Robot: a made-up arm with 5 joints.
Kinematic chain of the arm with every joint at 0, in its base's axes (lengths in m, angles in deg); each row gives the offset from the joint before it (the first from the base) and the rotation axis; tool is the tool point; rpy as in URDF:
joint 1: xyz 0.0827 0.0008 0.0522 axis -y
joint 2: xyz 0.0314 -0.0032 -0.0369 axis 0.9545 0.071 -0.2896
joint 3: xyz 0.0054 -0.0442 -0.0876 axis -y
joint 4: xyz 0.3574 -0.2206 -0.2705 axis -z
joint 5: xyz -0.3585 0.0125 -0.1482 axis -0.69 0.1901 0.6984
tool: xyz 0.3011 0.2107 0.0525 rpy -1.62 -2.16 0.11
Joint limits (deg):
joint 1: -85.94..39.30
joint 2: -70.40..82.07
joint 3: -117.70..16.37
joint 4: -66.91..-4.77
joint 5: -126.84..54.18
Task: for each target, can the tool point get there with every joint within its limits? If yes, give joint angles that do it. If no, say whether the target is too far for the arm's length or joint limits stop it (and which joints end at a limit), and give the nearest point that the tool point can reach.
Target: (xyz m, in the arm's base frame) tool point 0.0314 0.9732 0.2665
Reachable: no: joint limits stop it (at a limit: joint 1, joint 4, joint 5) | nearest point 0.0333 0.6518 0.1686 | short by 0.336 m
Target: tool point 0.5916 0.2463 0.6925
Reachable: no: joint limits stop it (at a limit: joint 1, joint 2, joint 3, joint 5) | nearest point 0.4306 -0.0482 0.5016 | short by 0.386 m
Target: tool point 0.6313 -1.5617 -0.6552
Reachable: no: too far | nearest point 0.4153 -0.9194 -0.3767 | short by 0.733 m
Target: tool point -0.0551 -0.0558 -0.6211
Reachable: yes | joints -23.73 31.08 -35.55 -46.15 -53.83
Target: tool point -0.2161 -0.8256 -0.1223
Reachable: yes | joints -44.82 -20.70 -67.88 -32.23 -111.34
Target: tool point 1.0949 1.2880 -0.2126
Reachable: no: too far | nearest point 0.7608 0.5849 -0.5393 | short by 0.844 m
